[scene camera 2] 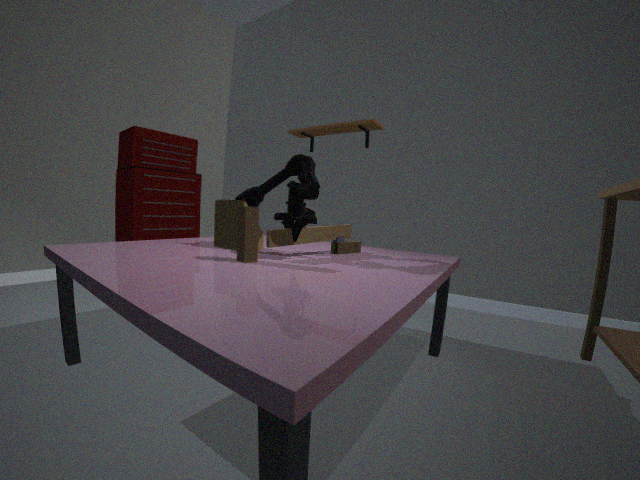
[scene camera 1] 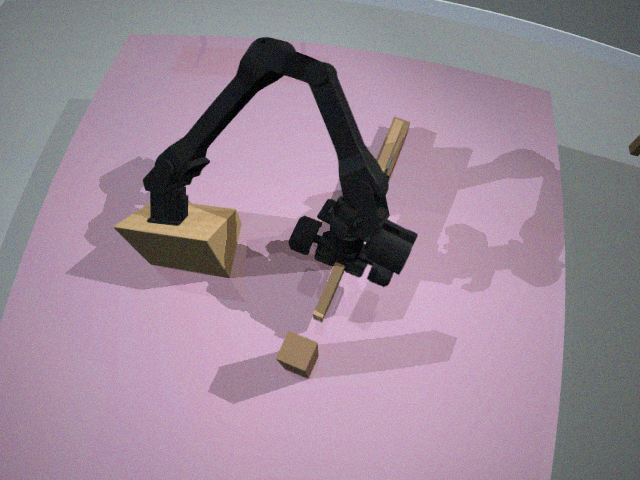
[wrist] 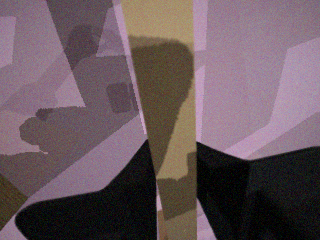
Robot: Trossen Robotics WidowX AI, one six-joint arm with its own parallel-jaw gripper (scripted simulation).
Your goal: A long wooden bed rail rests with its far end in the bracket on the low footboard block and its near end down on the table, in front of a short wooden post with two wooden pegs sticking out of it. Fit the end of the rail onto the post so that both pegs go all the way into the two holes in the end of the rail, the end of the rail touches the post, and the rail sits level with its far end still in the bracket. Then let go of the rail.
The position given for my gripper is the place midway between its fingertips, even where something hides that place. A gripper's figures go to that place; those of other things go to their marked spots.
Scene:
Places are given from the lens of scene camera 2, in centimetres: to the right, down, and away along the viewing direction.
my gripper [scene camera 2: 293, 241]: -10, 0, 108
wooden rail [scene camera 2: 275, 237]: -16, -1, 101

